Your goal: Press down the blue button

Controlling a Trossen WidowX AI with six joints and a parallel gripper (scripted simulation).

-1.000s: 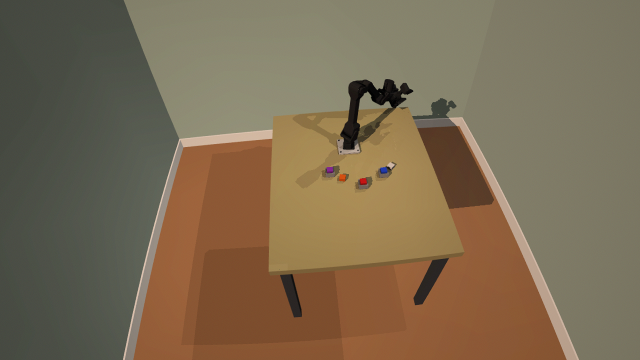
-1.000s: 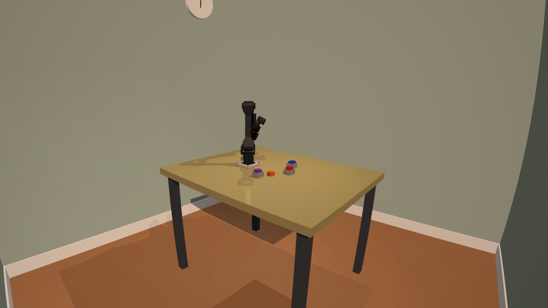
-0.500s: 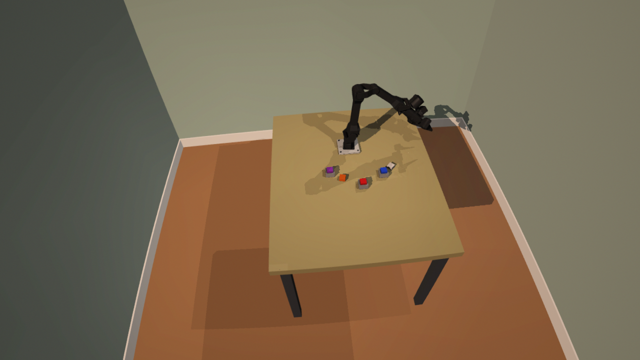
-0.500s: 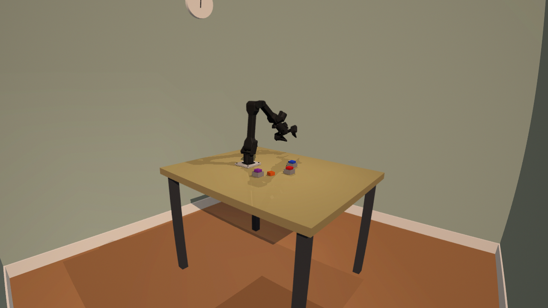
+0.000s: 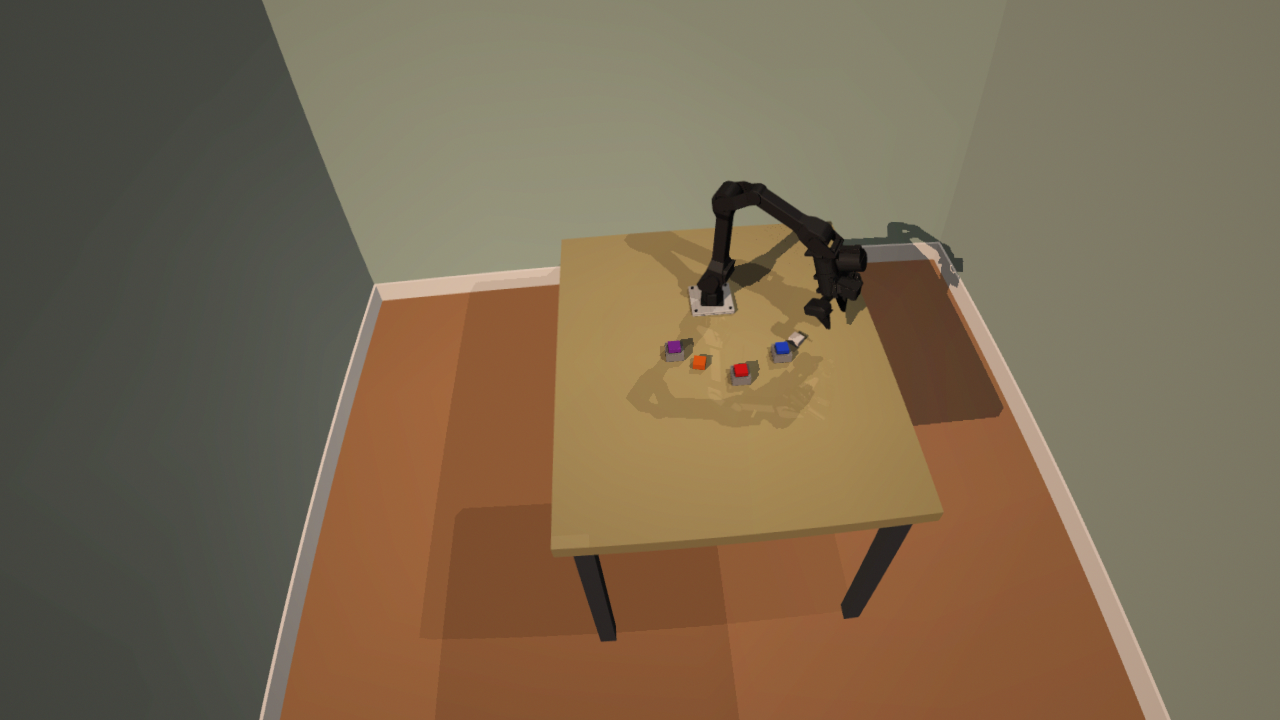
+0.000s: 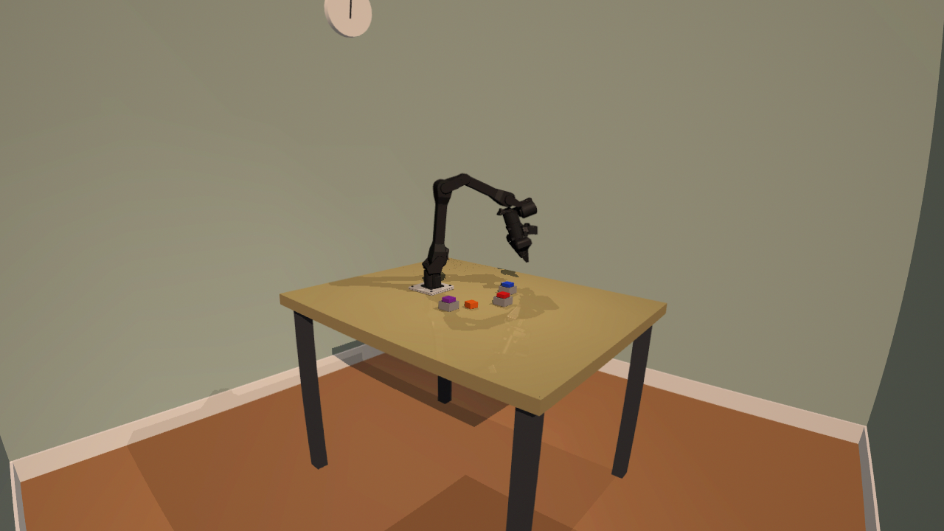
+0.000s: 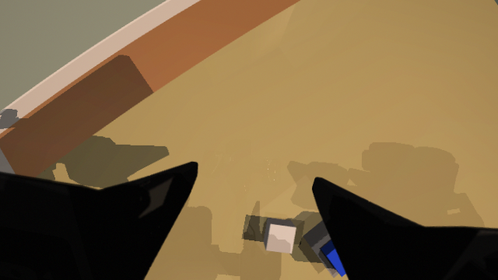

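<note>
My gripper tip is now 140 mm to the left of the blue button, 70 mm above it and 50 mm short of it. Also, from my gripper tip: small white block 100 mm to the right, 90 mm below, 10 mm behind; then orange block 360 mm to the right, 90 mm below, 90 mm ahead; then red button 250 mm to the right, 130 mm ahead, 70 mm below.
</note>
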